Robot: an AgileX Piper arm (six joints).
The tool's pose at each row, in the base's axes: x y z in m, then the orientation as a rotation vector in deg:
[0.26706, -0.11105, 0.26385, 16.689, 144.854, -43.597]
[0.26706, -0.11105, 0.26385, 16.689, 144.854, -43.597]
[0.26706, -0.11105, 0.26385, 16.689, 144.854, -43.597]
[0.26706, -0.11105, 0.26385, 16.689, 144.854, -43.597]
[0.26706, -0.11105, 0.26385, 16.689, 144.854, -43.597]
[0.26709, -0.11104, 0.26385, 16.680, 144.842, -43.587]
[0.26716, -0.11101, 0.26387, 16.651, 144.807, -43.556]
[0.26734, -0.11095, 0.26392, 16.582, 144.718, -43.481]
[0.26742, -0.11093, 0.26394, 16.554, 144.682, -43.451]
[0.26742, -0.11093, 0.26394, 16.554, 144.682, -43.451]
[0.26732, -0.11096, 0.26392, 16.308, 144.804, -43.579]
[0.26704, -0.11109, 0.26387, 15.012, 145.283, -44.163]
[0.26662, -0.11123, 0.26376, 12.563, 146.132, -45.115]
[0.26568, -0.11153, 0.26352, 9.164, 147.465, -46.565]
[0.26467, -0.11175, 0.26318, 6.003, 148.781, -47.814]
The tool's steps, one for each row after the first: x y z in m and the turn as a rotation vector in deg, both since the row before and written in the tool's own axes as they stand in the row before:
[0.00000, 0.00000, 0.00000, 0.000, 0.000, 0.000]
[0.00000, 0.00000, 0.00000, 0.000, 0.000, 0.000]
[0.00000, 0.00000, 0.00000, 0.000, 0.000, 0.000]
[0.00000, 0.00000, 0.00000, 0.000, 0.000, 0.000]
[-0.00003, 0.00002, 0.00001, -0.007, -0.015, 0.000]
[-0.00007, 0.00004, 0.00000, -0.023, -0.045, -0.001]
[-0.00018, 0.00009, 0.00000, -0.055, -0.113, 0.000]
[-0.00008, 0.00003, 0.00001, -0.022, -0.046, 0.000]
[0.00000, 0.00000, 0.00000, 0.000, 0.000, 0.000]
[0.00009, -0.00005, -0.00001, 0.029, 0.061, -0.228]
[0.00026, -0.00018, 0.00000, 0.112, 0.162, -1.129]
[0.00041, -0.00019, 0.00000, 0.115, 0.262, -2.077]
[0.00094, -0.00039, -0.00001, 0.231, 0.596, -2.950]
[0.00106, -0.00024, 0.00000, 0.137, 0.675, -2.731]

